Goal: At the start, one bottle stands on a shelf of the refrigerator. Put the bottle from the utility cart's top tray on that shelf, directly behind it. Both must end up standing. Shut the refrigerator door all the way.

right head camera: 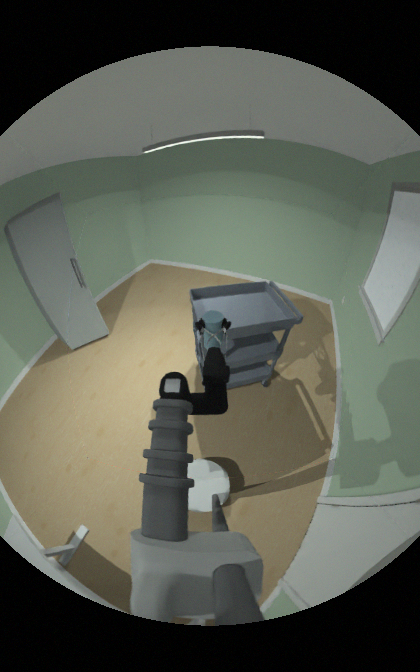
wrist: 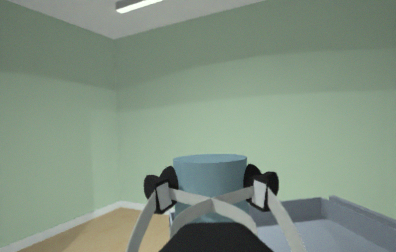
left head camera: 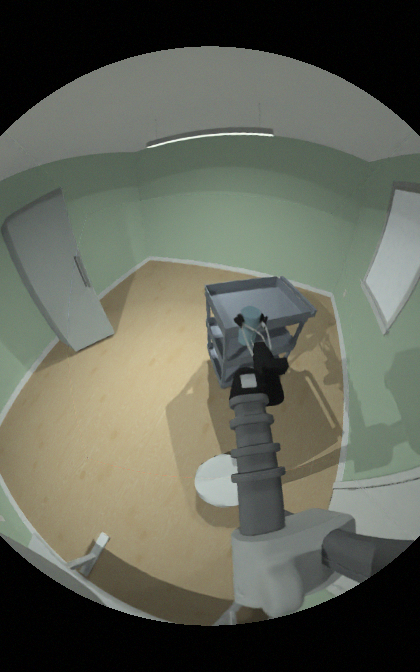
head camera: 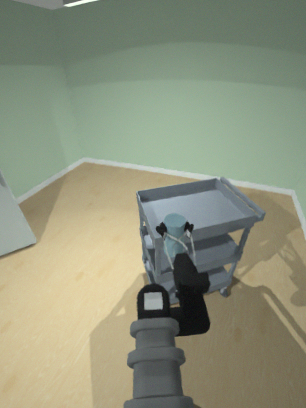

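Pixels of known places: gripper, fingertip midpoint: (right head camera: 212, 319) (wrist: 210, 180) (left head camera: 249, 314) (head camera: 174, 223); robot's base, link origin: (right head camera: 200, 484) (left head camera: 222, 479).
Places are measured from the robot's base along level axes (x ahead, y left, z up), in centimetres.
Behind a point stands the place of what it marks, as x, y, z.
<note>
My gripper (head camera: 174, 228) {58.2, -8.2, 109.3} (left head camera: 251, 320) {58.2, -8.2, 109.3} (right head camera: 213, 325) {58.2, -8.2, 109.3} (wrist: 210, 180) {58.2, -8.2, 109.3} is shut on a blue cylindrical bottle (head camera: 175, 221) {56.4, -8.3, 111.8} (left head camera: 250, 314) {55.6, -7.7, 111.8} (right head camera: 214, 334) (wrist: 210, 172) {53.7, -8.3, 111.0}, which is upright between the two black fingertips. In the head views the bottle overlaps the near left corner of the grey utility cart's top tray (head camera: 215, 207) {108.1, -43.4, 76.5} (left head camera: 255, 296) {114.9, -29.1, 76.5} (right head camera: 242, 306) {109.0, -29.6, 76.5} (wrist: 320, 237) {114.7, -42.3, 76.5}; no bottle shows on that tray. The tall grey refrigerator (head camera: 11, 225) {149.9, 136.2, 33.3} (left head camera: 42, 270) {136.1, 161.2, 113.3} (right head camera: 45, 275) {137.3, 158.9, 106.4} stands at the left, its door looking closed, with a handle on the right side. The shelf and the bottle on it are hidden.
The cart's lower shelves show under the top tray. Green walls rise behind the cart and at the right, where a window (left head camera: 400, 250) {110.0, -159.6, 140.4} (right head camera: 397, 260) {108.9, -159.2, 135.1} shows. A white round disc (left head camera: 214, 480) {0.8, 6.6, 18.7} (right head camera: 210, 485) {0.3, -7.3, 18.7} is below my arm. A white leg (left head camera: 95, 555) (right head camera: 74, 545) stands at the lower left.
</note>
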